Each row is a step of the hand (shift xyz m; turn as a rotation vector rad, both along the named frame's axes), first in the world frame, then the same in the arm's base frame.
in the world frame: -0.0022 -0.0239 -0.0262 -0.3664 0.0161 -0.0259
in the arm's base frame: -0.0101 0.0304 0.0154 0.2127 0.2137 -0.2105
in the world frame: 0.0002 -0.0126 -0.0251 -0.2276 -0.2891 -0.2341
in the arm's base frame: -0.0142 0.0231 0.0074 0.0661 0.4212 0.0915
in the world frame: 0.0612 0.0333 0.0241 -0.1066 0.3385 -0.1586
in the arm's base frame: -0.0321 -0.0659 0.0076 -0.1431 0.0143 -0.3611
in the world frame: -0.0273 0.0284 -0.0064 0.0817 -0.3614 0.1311
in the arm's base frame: 0.0047 0.0066 -0.0391 0.1465 0.0291 0.3636
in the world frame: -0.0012 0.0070 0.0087 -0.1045 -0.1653 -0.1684
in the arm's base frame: 0.0049 -0.0086 -0.0054 -0.0031 0.2507 0.0613
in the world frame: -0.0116 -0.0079 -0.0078 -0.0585 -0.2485 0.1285
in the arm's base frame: 0.0043 0.0155 -0.0005 0.2016 0.0569 0.1944
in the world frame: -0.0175 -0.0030 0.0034 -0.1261 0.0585 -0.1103
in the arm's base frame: 0.0145 0.0087 -0.0063 -0.0141 0.1198 -0.1302
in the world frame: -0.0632 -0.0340 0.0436 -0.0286 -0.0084 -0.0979
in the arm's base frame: 0.0815 0.0203 0.0009 -0.0483 0.0877 -0.0209
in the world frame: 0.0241 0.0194 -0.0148 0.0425 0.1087 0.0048
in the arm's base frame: -0.0317 -0.0120 -0.0055 -0.0559 -0.0767 -0.0681
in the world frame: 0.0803 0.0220 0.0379 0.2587 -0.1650 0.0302
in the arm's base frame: -0.0313 -0.0809 0.0289 -0.0965 -0.0888 0.2790
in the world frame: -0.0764 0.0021 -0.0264 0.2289 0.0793 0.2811
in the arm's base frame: 0.0299 0.0597 -0.0456 0.0281 -0.3586 0.0914
